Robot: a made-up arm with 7 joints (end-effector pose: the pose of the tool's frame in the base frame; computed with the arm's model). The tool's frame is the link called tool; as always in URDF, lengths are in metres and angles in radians.
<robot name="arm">
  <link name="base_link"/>
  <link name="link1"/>
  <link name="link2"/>
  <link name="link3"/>
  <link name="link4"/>
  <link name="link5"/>
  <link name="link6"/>
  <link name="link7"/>
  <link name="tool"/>
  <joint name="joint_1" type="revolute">
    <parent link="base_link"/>
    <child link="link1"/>
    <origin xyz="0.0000 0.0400 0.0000"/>
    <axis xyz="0 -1 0"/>
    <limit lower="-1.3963" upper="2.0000"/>
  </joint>
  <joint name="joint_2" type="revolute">
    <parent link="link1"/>
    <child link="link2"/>
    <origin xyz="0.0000 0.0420 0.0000"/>
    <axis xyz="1 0 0"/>
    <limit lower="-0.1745" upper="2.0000"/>
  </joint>
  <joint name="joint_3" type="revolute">
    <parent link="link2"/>
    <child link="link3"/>
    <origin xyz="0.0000 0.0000 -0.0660"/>
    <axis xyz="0 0 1"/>
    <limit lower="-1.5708" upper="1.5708"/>
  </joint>
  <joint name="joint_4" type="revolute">
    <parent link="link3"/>
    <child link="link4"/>
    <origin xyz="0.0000 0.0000 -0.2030"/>
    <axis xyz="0 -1 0"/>
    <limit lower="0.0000" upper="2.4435"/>
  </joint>
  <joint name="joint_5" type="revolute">
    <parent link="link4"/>
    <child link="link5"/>
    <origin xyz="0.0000 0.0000 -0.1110"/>
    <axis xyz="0 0 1"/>
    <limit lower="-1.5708" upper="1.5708"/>
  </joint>
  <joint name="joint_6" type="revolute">
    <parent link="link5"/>
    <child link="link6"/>
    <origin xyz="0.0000 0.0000 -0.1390"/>
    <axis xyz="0 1 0"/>
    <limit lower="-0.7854" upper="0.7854"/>
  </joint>
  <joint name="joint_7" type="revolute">
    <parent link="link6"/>
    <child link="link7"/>
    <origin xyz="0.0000 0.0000 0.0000"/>
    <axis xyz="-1 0 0"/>
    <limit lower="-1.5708" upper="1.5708"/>
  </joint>
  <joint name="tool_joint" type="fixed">
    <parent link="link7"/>
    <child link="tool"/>
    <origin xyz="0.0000 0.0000 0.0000"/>
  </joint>
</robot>
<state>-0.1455 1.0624 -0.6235 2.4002 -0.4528 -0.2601 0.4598</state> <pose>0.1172 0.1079 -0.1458 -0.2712 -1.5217 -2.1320</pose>
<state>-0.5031 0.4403 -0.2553 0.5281 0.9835 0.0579 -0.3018</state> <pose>-0.1113 0.2599 -0.4550 0.5208 0.0459 0.5549</pose>
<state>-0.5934 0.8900 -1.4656 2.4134 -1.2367 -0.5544 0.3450</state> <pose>-0.0864 0.0419 -0.1594 -1.3864 -1.7606 -2.0509</pose>
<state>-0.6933 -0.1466 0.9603 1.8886 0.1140 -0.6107 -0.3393</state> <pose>-0.0341 0.2466 -0.2541 1.3127 -1.6286 0.5321</pose>
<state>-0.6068 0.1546 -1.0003 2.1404 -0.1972 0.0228 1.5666</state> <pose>0.0022 -0.0724 -0.1962 -2.0738 -0.7768 -1.6852</pose>
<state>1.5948 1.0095 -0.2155 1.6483 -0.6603 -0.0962 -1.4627</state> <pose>0.1721 0.2650 0.2477 -1.1999 1.4069 -0.8171</pose>
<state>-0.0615 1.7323 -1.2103 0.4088 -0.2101 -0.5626 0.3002</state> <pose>0.0343 0.5889 -0.0138 0.4781 0.7227 -1.4346</pose>
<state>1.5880 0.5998 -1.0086 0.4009 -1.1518 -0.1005 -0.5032</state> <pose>0.4577 0.2956 0.0599 2.2136 -1.1790 -1.3247</pose>
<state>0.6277 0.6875 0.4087 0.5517 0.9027 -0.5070 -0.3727</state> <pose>0.2966 0.4281 -0.2041 0.6080 -1.7459 1.5809</pose>
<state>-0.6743 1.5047 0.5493 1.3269 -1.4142 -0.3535 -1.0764</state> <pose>0.2270 0.4190 -0.0475 -1.5634 1.2482 2.1119</pose>
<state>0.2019 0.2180 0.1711 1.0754 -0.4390 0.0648 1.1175</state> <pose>0.2866 0.2024 -0.3196 -0.4188 -0.8061 -0.8387</pose>
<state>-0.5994 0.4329 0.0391 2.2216 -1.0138 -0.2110 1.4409</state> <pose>0.1057 0.1384 -0.1975 -0.0562 -0.2934 -1.9877</pose>
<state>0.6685 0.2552 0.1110 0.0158 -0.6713 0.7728 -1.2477</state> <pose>0.3143 0.2134 -0.3916 1.7979 -0.0220 -0.3371</pose>
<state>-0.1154 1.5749 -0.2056 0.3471 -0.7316 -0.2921 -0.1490</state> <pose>0.0809 0.5862 -0.0248 1.4063 0.2430 -1.3309</pose>
